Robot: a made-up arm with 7 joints.
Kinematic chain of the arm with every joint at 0, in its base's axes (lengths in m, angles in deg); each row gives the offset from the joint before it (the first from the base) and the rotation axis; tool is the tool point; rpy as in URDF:
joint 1: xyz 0 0 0.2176 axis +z
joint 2: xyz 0 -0.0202 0.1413 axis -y
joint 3: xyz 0 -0.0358 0.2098 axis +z
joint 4: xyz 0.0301 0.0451 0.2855 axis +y
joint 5: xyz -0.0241 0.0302 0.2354 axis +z
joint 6: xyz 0 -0.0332 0.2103 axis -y
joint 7: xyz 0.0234 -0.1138 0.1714 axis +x
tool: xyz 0 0 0 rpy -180 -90 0
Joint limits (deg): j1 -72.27..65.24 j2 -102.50..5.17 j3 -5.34..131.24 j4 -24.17..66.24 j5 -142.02..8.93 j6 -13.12..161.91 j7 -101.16..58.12
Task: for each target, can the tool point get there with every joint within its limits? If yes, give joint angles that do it. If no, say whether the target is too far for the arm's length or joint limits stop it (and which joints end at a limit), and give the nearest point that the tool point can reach.
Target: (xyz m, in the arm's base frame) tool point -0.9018 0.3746 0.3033
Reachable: no: joint limits stop it (at a limit: joint 2, joint 3, joint 4, joint 5) | nearest point -0.5451 0.2264 0.9692 | short by 0.770 m
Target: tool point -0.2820 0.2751 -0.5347
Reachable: no: joint limits stop it (at a limit: joint 1, joint 2, joint 4, joint 5, joint 6) | nearest point 0.0301 0.5927 -0.3233 | short by 0.493 m
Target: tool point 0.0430 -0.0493 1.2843
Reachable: yes | joints 54.12 -20.53 11.84 -15.64 -36.97 96.22 -28.85
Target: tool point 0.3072 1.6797 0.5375
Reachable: no: too far | nearest point 0.2645 1.0861 0.4774 | short by 0.598 m
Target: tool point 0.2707 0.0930 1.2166
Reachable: yes | joints -8.61 -15.13 103.38 47.06 -2.65 119.95 -26.55
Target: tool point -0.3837 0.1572 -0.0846
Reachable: no: joint limits stop it (at a limit: joint 1, joint 2, joint 4, joint 5) | nearest point -0.0518 0.6324 -0.1136 | short by 0.580 m
